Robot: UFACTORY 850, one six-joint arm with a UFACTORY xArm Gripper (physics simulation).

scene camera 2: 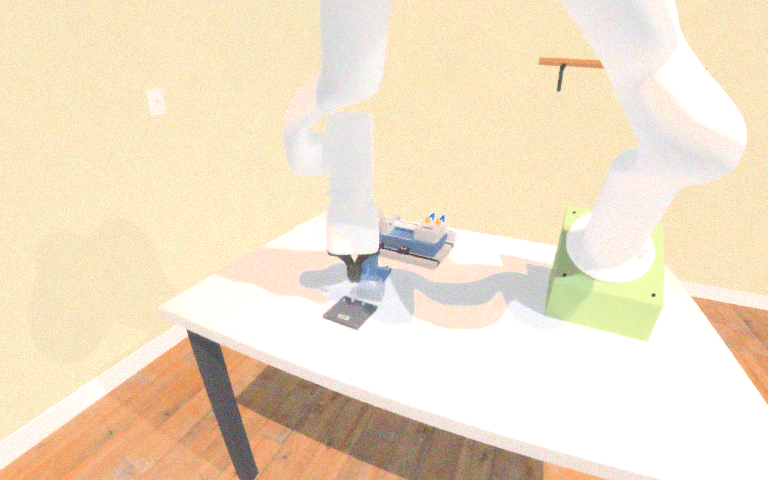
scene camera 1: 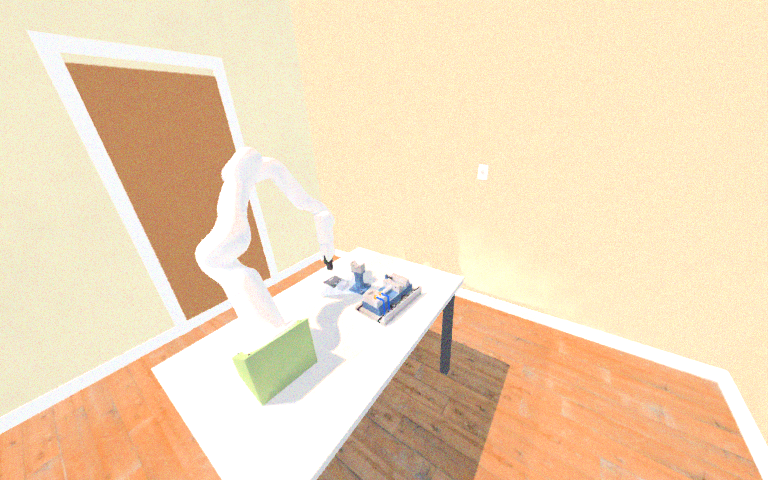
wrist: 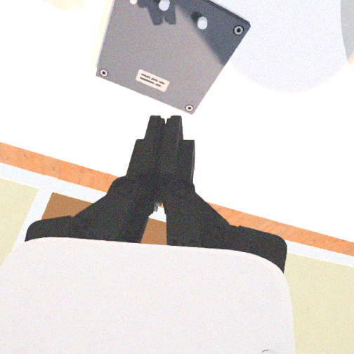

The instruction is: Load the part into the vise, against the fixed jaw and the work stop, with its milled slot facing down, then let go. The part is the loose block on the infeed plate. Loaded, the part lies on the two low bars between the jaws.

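Note:
My gripper (scene camera 1: 329, 267) (scene camera 2: 353, 279) (wrist: 168, 134) is shut with nothing between its fingers. It hangs above the table; in the wrist view its fingertips appear just beside the plate's labelled edge. The dark grey infeed plate (scene camera 1: 333, 280) (scene camera 2: 350, 314) (wrist: 145, 52) shows its label, screws and pale pins, with no block on the part visible in the wrist view. A pale grey block, apparently the part (scene camera 2: 371, 290), shows behind the plate's pins in scene camera 2; its slot and exact resting place cannot be made out. The blue vise (scene camera 1: 372, 306) (scene camera 2: 419, 244) stands farther back.
A blue stand (scene camera 1: 358, 280) (scene camera 2: 370, 264) rises between the plate and the vise, close to the pale block. The vise sits in a low light-coloured tray (scene camera 1: 400, 310) (scene camera 2: 419, 259). The arm's green base (scene camera 1: 283, 362) (scene camera 2: 603, 311) stands on the white table (scene camera 1: 362, 362) (scene camera 2: 481, 367).

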